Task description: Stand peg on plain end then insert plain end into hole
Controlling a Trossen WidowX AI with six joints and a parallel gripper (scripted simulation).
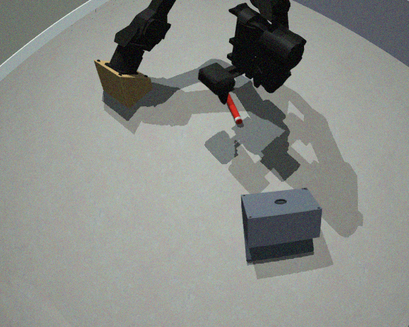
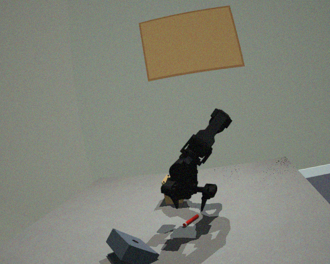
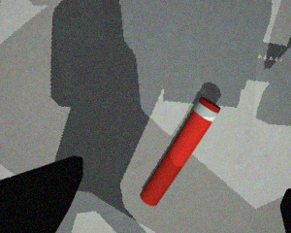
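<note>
My gripper tip is 6 cm above the red peg and 1 cm to the left of it. Round my gripper tip: grey sloped panel: 21 cm ahead, 16 cm to the right, 3 cm below.
</note>
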